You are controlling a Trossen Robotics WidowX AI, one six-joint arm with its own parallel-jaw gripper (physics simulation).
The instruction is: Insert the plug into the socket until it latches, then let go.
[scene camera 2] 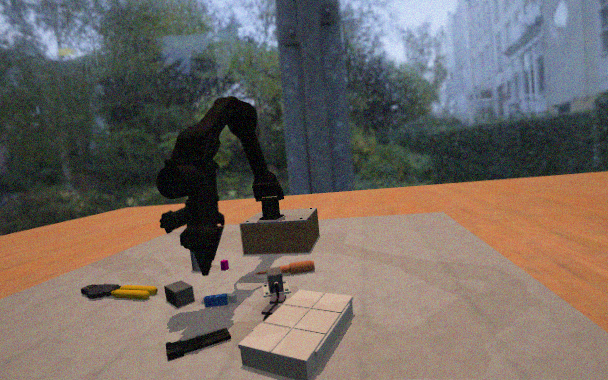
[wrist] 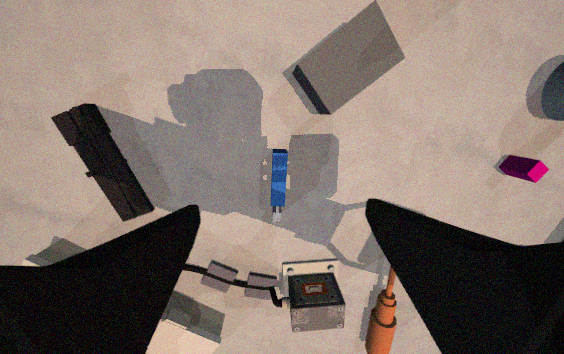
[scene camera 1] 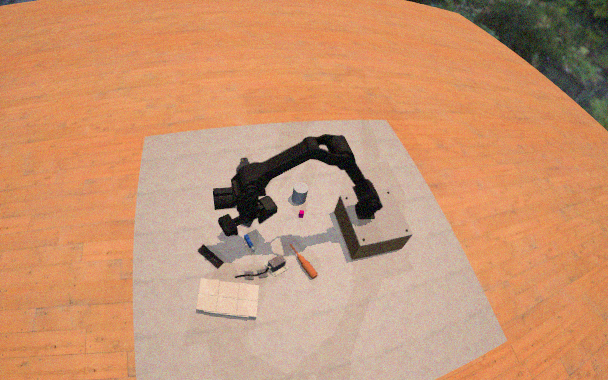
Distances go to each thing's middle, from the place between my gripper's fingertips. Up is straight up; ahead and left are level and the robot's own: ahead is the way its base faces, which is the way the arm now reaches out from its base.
Labels:
My gripper is now 10 mm past the blue plug (wrist: 280, 156), 10 mm to the right of it and 70 mm above it. Round my hand: dark cube (wrist: 365, 48) 90 mm to the right, 70 mm below; socket (wrist: 311, 291) 100 mm behind, 100 mm to the left, 60 mm below; black bar (scene camera 2: 174, 350) 130 mm ahead, 70 mm to the left, 80 mm below.

